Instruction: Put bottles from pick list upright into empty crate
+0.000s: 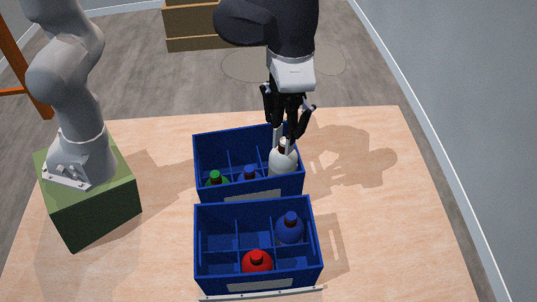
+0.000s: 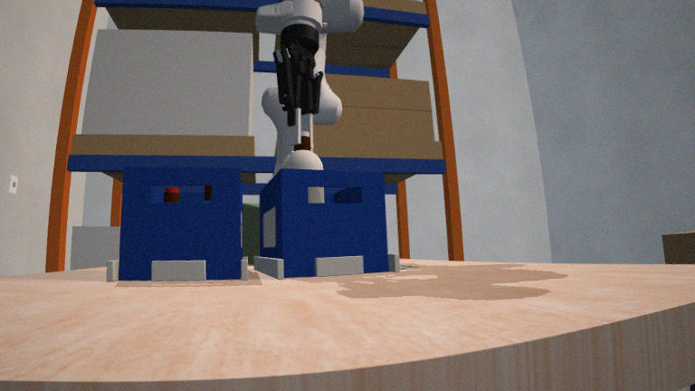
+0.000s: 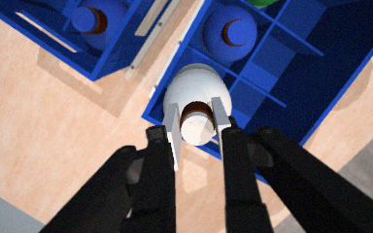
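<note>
My gripper is now 8 cm above the white bottle. Round my hand: red bottle 24 cm to the right, 17 cm below, 8 cm behind; then green-labelled bottle 17 cm below, 17 cm behind, 2 cm to the right; then blue bottle 17 cm below, 15 cm to the right, 1 cm ahead.
</note>
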